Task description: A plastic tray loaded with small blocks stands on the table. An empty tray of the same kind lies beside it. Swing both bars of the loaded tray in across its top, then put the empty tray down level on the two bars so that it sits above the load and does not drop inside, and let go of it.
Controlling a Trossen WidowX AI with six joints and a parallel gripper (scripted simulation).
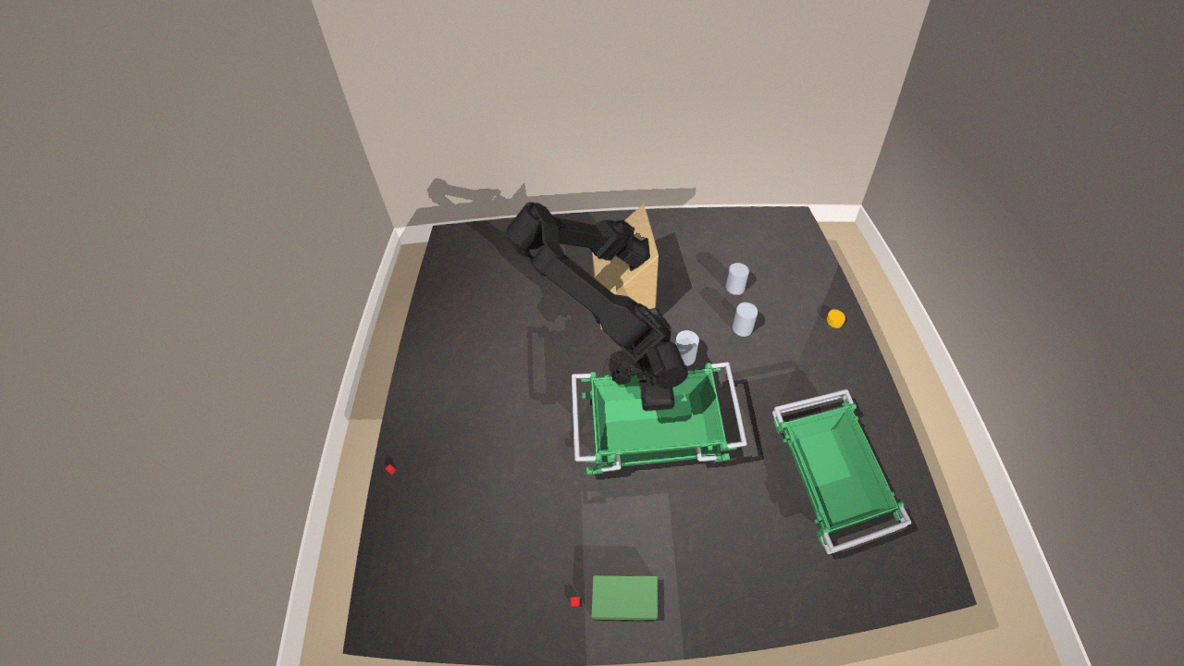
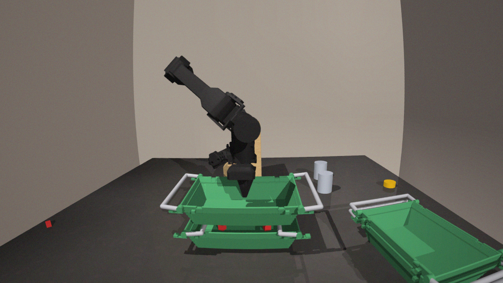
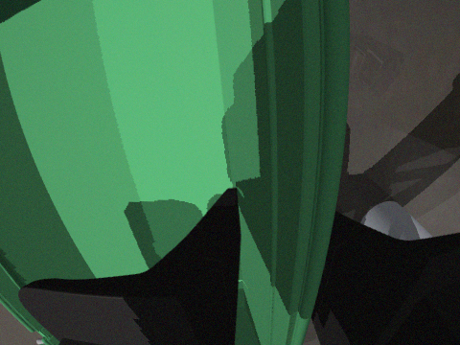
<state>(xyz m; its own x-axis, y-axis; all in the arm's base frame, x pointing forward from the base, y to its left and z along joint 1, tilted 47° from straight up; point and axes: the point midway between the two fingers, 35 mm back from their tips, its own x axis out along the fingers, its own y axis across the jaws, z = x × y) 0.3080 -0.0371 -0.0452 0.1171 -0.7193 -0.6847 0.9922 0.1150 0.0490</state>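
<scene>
Now: the tray 70 mm ahead of my gripper tip and 30 mm above it. The rest, counted from my gripper tip: flat green slab (430 mm ahead, 70 mm to the right, 60 mm below); yellow disc (250 mm behind, 540 mm to the left, 70 mm below).
</scene>
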